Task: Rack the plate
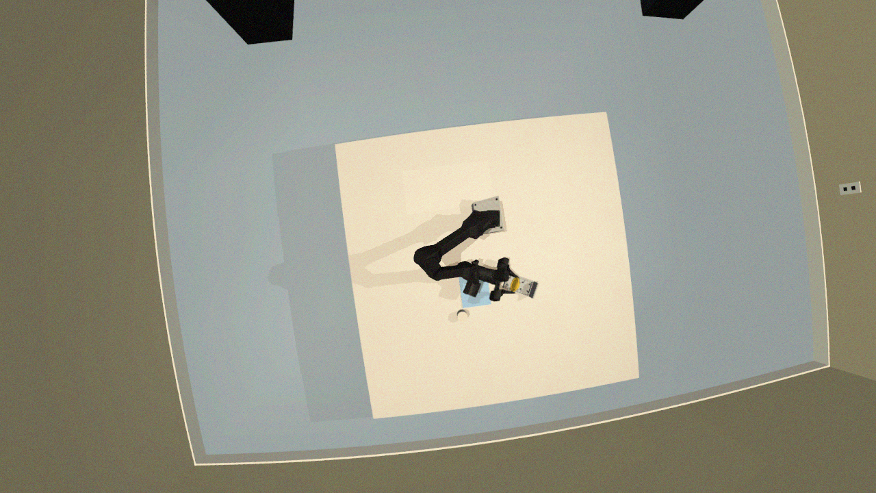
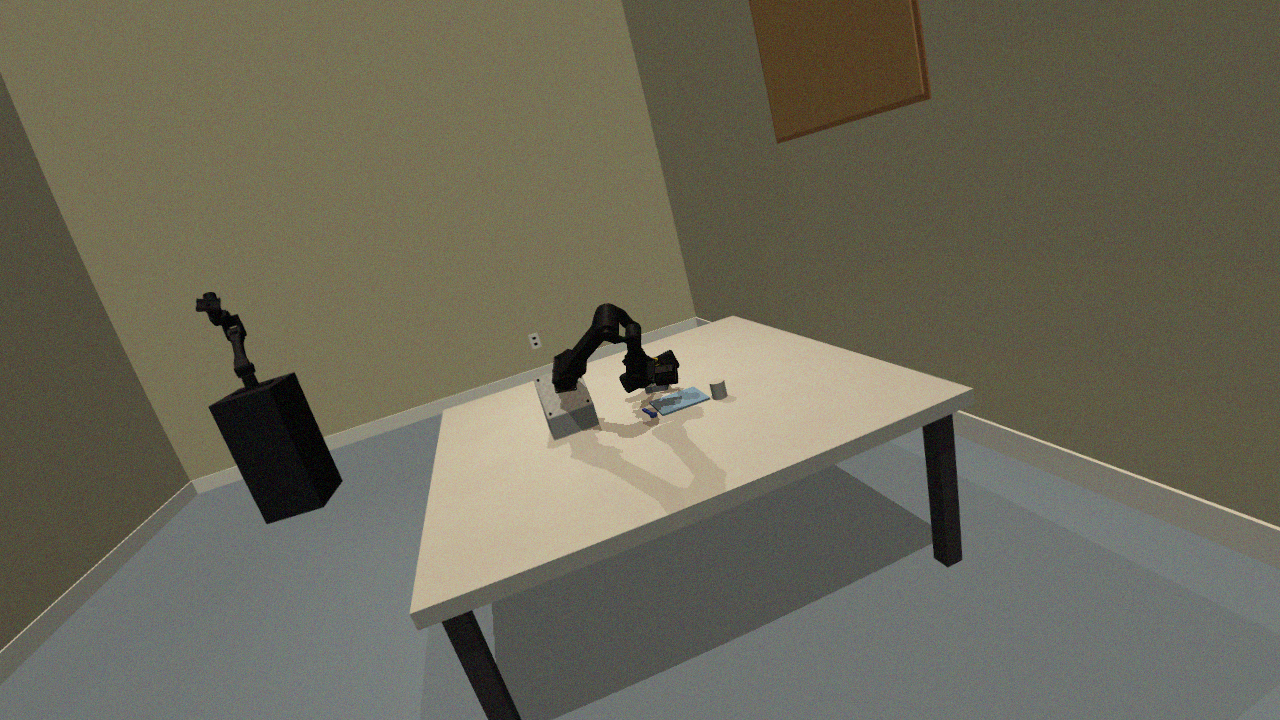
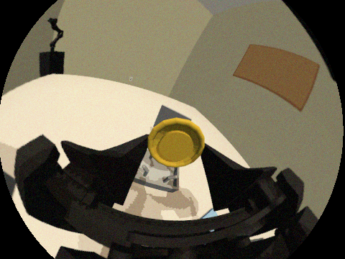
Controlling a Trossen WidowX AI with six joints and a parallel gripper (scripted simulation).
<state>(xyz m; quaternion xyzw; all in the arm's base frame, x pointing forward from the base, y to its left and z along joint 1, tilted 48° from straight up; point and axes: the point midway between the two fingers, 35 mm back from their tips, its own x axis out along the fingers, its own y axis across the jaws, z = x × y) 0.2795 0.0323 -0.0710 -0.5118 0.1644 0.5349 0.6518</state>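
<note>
The grey dish rack lies 50 mm below my gripper tip, 20 mm to the left of it and 10 mm ahead of it. The rest, counted from my gripper tip: yellow plate (10 mm to the right); then light blue mat (170 mm to the right, 70 mm below, 20 mm ahead); then blue utensil (200 mm to the right, 70 mm below, 70 mm behind).
</note>
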